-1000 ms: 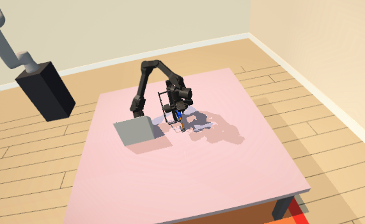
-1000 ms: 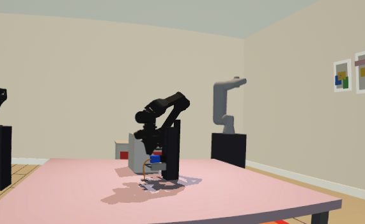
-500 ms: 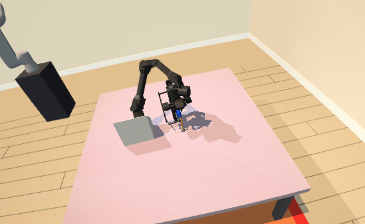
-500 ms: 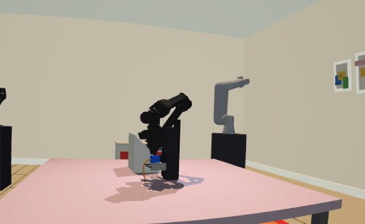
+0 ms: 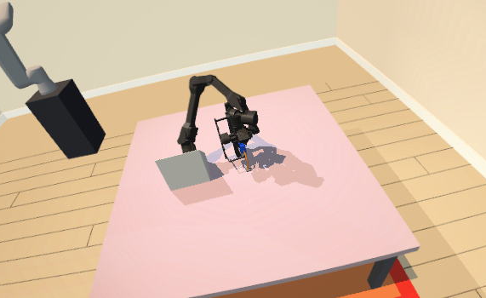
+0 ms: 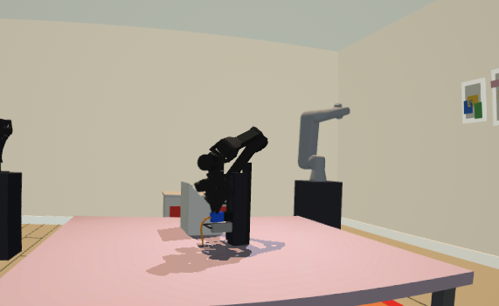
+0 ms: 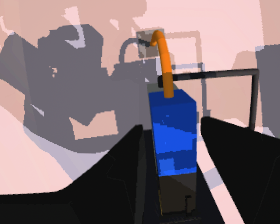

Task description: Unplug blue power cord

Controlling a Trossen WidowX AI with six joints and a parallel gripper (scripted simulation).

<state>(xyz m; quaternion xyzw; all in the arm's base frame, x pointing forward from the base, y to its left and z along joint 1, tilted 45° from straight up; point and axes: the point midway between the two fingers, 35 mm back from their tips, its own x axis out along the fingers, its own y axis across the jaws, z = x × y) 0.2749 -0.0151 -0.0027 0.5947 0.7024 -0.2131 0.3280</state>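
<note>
Right now the blue plug is 1 cm behind my gripper tip, 3 cm to the left of it and 1 cm below it.
</note>
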